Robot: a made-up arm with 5 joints.
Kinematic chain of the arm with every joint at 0, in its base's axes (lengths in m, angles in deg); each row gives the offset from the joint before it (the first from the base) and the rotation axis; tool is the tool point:
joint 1: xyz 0 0 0.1 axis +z
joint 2: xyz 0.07 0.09 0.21 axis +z
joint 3: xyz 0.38 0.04 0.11 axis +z
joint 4: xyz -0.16 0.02 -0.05 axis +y
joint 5: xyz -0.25 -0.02 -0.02 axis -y
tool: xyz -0.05 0 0.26
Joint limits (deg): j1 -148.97..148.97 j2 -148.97..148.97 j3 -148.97..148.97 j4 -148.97..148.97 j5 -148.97..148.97
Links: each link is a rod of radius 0.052 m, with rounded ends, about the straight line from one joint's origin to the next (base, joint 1, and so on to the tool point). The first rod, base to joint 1, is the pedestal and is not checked.
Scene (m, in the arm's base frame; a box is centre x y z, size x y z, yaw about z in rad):
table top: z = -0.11
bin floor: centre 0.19 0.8 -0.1 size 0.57 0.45 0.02 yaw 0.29
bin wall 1: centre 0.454 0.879 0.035 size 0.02 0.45 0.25 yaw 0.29
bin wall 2: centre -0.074 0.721 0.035 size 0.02 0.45 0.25 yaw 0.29
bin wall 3: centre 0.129 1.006 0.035 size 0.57 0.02 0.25 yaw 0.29
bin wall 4: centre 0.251 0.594 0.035 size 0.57 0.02 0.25 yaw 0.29
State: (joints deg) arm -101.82 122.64 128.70 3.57 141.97
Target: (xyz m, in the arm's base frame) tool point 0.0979 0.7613 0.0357
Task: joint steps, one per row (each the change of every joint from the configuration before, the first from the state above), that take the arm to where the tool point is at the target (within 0.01 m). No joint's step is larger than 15 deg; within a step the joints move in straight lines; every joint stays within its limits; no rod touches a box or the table.
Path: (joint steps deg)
1: 13.67 3.76 -5.32 4.32 1.00
2: 13.67 3.76 -5.31 4.32 1.00
3: 13.67 3.76 -5.32 4.32 1.00
4: 13.68 3.77 -5.32 4.31 1.00
5: 13.67 3.76 -5.32 4.32 1.00
6: 13.67 3.76 -5.31 4.32 1.00
7: 13.67 3.76 -5.32 4.32 1.00
8: -7.13 0.00 9.88 -11.49 0.00
9: -7.12 0.00 9.89 -11.48 0.00
10: -7.13 0.00 9.88 -11.48 0.00
11: -7.13 0.00 9.89 -11.49 0.00

